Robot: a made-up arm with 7 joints. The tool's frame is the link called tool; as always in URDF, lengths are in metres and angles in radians. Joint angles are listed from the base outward.
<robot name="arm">
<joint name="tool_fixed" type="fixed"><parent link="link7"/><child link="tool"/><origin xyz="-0.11 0.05 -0.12" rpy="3.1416 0 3.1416"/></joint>
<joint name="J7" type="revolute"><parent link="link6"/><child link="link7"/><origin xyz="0.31 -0.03 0.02" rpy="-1.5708 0 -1.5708"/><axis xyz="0 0 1"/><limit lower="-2.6" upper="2.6"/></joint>
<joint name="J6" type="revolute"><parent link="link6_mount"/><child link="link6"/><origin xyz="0.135 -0.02 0.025" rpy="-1.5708 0 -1.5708"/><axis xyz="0 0 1"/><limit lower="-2.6" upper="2.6"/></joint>
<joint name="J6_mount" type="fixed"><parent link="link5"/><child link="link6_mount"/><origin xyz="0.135 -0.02 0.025"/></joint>
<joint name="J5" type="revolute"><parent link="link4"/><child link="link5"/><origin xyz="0 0.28 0" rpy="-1.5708 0 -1.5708"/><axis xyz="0 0 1"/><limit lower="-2.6" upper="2.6"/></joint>
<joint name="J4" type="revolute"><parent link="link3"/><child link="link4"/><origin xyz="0.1 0.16 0.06" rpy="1.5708 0 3.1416"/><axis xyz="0 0 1"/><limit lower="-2.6" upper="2.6"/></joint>
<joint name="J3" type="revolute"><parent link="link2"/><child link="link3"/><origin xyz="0.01 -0.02 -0.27" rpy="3.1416 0 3.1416"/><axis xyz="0 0 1"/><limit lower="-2.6" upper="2.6"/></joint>
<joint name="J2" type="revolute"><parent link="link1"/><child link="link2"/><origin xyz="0.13 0.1 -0.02" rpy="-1.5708 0 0"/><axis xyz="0 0 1"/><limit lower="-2.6" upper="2.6"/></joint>
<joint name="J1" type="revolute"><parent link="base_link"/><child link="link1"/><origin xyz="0 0 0.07" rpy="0 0 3.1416"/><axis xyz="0 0 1"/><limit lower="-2.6" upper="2.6"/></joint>
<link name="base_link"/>
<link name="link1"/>
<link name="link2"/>
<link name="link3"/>
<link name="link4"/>
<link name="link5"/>
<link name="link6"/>
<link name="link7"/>
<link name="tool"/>
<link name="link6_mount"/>
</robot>
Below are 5 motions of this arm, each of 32 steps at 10 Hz.
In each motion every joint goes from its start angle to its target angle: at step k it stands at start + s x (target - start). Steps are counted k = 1, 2, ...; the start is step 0. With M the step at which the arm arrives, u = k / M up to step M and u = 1 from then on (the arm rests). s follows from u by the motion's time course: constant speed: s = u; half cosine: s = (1 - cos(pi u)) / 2; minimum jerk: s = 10 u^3 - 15 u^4 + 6 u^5.
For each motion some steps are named. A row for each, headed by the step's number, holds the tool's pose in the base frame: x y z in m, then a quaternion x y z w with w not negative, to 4 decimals.
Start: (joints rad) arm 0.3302 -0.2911 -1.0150 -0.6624 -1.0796 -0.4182 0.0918
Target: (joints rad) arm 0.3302 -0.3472 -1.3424 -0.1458 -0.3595 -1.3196 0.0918
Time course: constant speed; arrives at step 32
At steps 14, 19, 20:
14: 0.0138 0.4386 -0.3563 0.0823 0.0863 0.5090 0.8524
19: 0.0353 0.4095 -0.3289 0.0381 0.0987 0.4604 0.8814
20: 0.0382 0.4034 -0.3233 0.0304 0.1022 0.4497 0.8868

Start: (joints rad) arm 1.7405 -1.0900 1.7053 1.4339 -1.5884 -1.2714 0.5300
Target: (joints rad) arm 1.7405 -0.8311 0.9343 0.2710 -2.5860 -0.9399 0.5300
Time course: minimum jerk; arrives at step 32
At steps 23, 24, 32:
23: -0.8140 -0.5164 -0.0853 0.0567 0.8448 -0.2527 0.4683
24: -0.8238 -0.4909 -0.0747 0.0813 0.8544 -0.2477 0.4495
32: -0.8428 -0.4217 -0.0326 0.1470 0.8779 -0.2366 0.3894

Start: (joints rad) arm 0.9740 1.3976 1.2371 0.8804 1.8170 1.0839 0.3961
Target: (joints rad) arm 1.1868 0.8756 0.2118 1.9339 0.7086 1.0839 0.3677
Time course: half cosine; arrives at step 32
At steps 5, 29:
5: -0.0903 0.3472 0.2522 -0.5350 -0.5186 0.2264 0.6273
29: -0.0930 -0.0515 0.0987 -0.1050 -0.4142 -0.4173 0.8020

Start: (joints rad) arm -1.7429 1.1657 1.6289 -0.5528 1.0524 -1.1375 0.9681
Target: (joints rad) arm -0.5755 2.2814 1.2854 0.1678 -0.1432 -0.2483 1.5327
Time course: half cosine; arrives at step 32
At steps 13, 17, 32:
13: 0.0113 0.1508 -0.0733 -0.3105 0.3356 -0.8443 0.2796
17: 0.0157 0.0918 -0.1687 -0.2203 0.1174 -0.9080 0.3364
32: 0.2915 0.0043 -0.2004 0.2644 -0.2780 -0.8156 0.4331

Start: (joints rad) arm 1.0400 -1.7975 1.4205 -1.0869 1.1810 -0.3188 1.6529
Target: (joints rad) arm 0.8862 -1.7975 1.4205 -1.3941 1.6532 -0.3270 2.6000
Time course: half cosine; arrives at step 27
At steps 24, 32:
24: -0.0883 -0.0237 -0.1915 -0.6582 0.2604 0.1466 0.6910
32: -0.0827 -0.0211 -0.1922 -0.6564 0.2521 0.1310 0.6989

